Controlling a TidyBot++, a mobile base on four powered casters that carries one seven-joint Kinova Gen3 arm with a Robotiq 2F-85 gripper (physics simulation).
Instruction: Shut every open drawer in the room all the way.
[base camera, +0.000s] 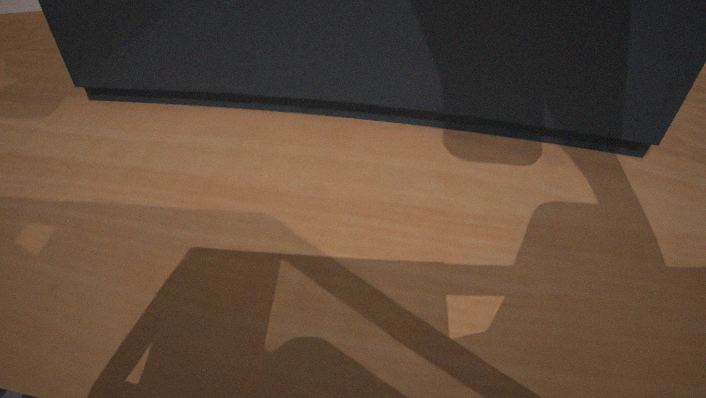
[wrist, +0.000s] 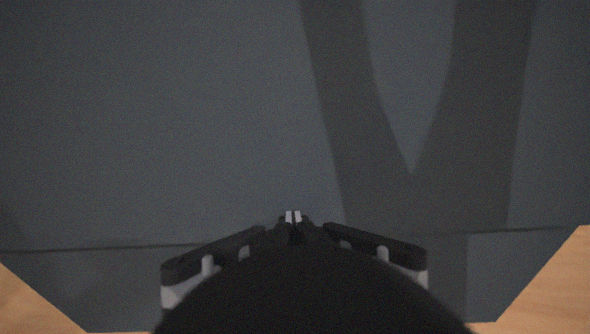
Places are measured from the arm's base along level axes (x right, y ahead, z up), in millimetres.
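Pixels of known places: gripper, fingertip midpoint: (wrist: 293, 220).
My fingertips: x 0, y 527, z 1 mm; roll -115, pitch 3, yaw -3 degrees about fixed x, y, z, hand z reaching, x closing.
Behind a point stands the place of what it marks.
A dark grey cabinet (base camera: 280, 55) {z -292, x -122, y 593 mm} (wrist: 150, 125) {z 102, x -107, y 546 mm} stands across the top of the base camera view and fills most of the wrist view. In the wrist view a thin dark seam crosses it low down, with a narrower dark strip below. No handle shows, and I cannot tell from these views whether a drawer stands open. My gripper (wrist: 293, 220) {z 1, x 0, y 527 mm} is shut and empty, its fingertips together in front of the dark surface, just above the level of the seam. Whether they touch it is not clear. The gripper does not show in the base camera view.
A wooden floor (base camera: 225, 155) {z -397, x -191, y 511 mm} (wrist: 555, 290) {z -397, x 661, y 588 mm} runs in front of the cabinet and shows past both its sides. Broad shadows of the arm and base lie over the floor and the cabinet's face. A bit of pale wall (base camera: 17, 5) {z -374, x -1095, y 1172 mm} shows at the top left of the base camera view.
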